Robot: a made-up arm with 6 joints. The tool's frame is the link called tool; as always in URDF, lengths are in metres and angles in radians.
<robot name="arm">
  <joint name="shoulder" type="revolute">
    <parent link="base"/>
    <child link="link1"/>
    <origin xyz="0 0 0.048" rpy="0 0 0"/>
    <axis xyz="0 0 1"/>
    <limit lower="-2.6" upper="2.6"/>
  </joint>
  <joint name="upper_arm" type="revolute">
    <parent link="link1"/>
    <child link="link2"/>
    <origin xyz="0.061 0.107 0.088" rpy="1.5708 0 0"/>
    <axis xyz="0 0 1"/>
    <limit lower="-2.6" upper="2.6"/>
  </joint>
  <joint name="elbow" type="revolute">
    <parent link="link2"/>
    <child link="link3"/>
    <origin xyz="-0.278 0.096 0.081" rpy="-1.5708 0 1.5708"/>
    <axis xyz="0 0 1"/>
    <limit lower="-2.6" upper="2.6"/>
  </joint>
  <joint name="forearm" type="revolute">
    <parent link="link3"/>
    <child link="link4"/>
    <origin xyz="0.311 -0.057 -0.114" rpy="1.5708 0 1.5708"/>
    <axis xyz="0 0 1"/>
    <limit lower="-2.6" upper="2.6"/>
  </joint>
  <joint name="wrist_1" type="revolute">
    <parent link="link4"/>
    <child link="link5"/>
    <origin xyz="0.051 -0.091 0.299" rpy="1.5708 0 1.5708"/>
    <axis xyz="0 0 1"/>
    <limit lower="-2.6" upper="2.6"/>
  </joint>
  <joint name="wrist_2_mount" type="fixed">
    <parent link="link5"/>
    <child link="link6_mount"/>
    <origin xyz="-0.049 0.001 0.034" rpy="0 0 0"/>
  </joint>
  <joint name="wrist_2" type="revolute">
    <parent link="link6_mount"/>
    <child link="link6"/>
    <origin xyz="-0.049 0.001 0.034" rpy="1.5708 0 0"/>
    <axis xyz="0 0 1"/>
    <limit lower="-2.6" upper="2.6"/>
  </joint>
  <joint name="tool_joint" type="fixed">
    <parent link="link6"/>
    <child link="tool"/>
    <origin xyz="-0.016 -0.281 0.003" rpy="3.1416 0 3.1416"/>
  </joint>
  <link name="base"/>
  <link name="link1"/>
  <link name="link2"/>
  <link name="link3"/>
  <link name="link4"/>
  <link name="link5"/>
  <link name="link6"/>
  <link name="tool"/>
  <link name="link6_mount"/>
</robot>
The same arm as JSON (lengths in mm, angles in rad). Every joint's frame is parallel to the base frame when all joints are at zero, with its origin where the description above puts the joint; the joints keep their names.
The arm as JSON. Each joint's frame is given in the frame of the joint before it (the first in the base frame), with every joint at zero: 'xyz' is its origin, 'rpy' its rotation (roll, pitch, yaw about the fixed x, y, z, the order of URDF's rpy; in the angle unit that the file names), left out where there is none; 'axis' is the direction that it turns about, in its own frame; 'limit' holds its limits. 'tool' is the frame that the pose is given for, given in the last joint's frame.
{"units": {"length": "mm", "angle": "rad"}, "joints": [{"name": "shoulder", "type": "revolute", "origin": {"xyz": [0.0, 0.0, 48.0]}, "axis": [0.0, 0.0, 1.0], "limit": {"lower": -2.6, "upper": 2.6}}, {"name": "upper_arm", "type": "revolute", "origin": {"xyz": [61.0, 107.0, 88.0]}, "axis": [0.0, -1.0, 0.0], "limit": {"lower": -2.6, "upper": 2.6}}, {"name": "elbow", "type": "revolute", "origin": {"xyz": [-278.0, -81.0, 96.0]}, "axis": [-1.0, 0.0, 0.0], "limit": {"lower": -2.6, "upper": 2.6}}, {"name": "forearm", "type": "revolute", "origin": {"xyz": [114.0, -57.0, 311.0]}, "axis": [0.0, 0.0, 1.0], "limit": {"lower": -2.6, "upper": 2.6}}, {"name": "wrist_1", "type": "revolute", "origin": {"xyz": [91.0, 51.0, 299.0]}, "axis": [0.0, 1.0, 0.0], "limit": {"lower": -2.6, "upper": 2.6}}, {"name": "wrist_2", "type": "revolute", "origin": {"xyz": [98.0, 68.0, 2.0]}, "axis": [0.0, 0.0, -1.0], "limit": {"lower": -2.6, "upper": 2.6}}], "tool": {"origin": {"xyz": [16.0, -281.0, -3.0], "rpy": [0.0, 0.0, 0.0]}}}
